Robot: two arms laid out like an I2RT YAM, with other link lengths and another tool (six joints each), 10 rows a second.
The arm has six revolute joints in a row. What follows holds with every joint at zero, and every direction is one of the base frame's.
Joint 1 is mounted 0.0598 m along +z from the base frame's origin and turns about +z.
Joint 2 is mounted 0.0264 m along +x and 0.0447 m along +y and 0.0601 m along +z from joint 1 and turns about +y.
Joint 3 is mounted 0.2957 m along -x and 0.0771 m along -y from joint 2 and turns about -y.
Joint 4 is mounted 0.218 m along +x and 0.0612 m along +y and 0.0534 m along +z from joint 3 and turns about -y.
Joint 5 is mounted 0.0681 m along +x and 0.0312 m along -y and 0.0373 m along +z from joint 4 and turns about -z.
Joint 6 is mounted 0.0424 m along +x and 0.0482 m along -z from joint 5 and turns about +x.
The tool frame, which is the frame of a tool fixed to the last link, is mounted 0.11 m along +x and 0.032 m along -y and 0.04 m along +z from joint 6; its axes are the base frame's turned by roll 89.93, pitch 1.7 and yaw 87.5 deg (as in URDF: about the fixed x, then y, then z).
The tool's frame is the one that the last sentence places.
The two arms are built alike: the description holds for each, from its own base.
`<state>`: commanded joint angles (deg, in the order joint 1, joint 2, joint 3, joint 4, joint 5, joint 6); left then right.
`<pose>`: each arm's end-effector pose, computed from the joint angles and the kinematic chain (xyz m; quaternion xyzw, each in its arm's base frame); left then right.
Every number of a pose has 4 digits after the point. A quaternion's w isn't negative.
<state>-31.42 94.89 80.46 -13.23 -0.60 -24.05 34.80 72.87 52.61 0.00 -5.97 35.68</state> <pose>0.4105 -0.2668 0.3437 0.6355 0.5654 0.1367 0.5076 0.3276 0.1843 0.3020 0.5663 0.6029 0.5568 0.0763</pose>
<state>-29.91 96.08 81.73 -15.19 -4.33 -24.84 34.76 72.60 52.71 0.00 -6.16 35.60</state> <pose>0.4263 -0.2488 0.3365 0.6189 0.5957 0.1630 0.4854 0.3270 0.1842 0.3044 0.5640 0.6025 0.5596 0.0761</pose>
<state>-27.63 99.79 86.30 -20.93 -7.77 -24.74 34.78 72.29 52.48 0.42 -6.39 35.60</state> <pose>0.4503 -0.2290 0.3196 0.6127 0.6308 0.1871 0.4378 0.3259 0.1844 0.3061 0.5612 0.6017 0.5634 0.0752</pose>
